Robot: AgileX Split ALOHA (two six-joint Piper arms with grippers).
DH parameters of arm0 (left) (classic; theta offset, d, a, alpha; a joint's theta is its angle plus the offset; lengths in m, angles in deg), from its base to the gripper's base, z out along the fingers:
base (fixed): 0 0 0 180
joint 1: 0 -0.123 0 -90
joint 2: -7.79 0 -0.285 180
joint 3: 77.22 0 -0.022 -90
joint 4: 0 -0.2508 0 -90
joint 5: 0 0 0.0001 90
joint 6: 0 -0.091 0 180
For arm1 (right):
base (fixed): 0 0 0 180
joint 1: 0 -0.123 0 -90
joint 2: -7.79 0 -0.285 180
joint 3: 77.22 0 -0.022 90
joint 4: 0 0.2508 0 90
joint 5: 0 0 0.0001 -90
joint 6: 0 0.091 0 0
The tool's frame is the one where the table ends.
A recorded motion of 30 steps. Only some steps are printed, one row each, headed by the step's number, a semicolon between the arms.
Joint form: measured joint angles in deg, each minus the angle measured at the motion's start. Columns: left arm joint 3, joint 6, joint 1, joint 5, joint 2, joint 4; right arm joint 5, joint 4, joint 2, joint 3, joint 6, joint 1.
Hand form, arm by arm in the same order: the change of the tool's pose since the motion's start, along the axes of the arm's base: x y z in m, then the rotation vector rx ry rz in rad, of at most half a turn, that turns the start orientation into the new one. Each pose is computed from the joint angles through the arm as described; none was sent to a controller.
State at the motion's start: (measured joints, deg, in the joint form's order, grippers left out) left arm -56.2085 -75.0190 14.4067 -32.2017 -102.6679 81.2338; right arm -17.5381 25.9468 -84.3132 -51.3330 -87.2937 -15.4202
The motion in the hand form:
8: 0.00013 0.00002 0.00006 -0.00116 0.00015 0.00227; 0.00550 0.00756 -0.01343 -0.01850 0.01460 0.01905
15: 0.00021 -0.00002 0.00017 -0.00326 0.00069 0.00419; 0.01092 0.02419 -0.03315 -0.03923 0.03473 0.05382
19: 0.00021 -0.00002 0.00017 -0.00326 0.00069 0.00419; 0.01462 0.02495 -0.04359 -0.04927 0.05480 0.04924
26: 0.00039 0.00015 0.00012 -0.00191 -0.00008 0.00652; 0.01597 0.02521 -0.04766 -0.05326 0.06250 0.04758
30: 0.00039 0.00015 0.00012 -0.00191 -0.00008 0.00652; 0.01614 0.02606 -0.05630 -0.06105 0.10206 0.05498
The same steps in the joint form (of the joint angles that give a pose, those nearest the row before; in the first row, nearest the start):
8: 0.00 0.00 0.00 0.05 0.00 0.14; 1.76 0.31 -2.80 0.00 -0.96 -1.25
15: 0.00 0.00 0.00 0.05 0.00 0.30; 4.51 0.50 -6.94 -0.17 -1.33 -4.10
19: 0.00 0.00 0.00 0.05 0.00 0.30; 5.27 0.50 -8.89 -0.17 -1.33 -4.10
26: 0.00 0.00 0.00 0.21 0.00 0.32; 5.56 0.50 -9.64 -0.17 -1.34 -4.10
30: 0.00 0.00 0.00 0.21 0.00 0.32; 4.48 0.50 -10.97 -0.17 -1.34 -4.10

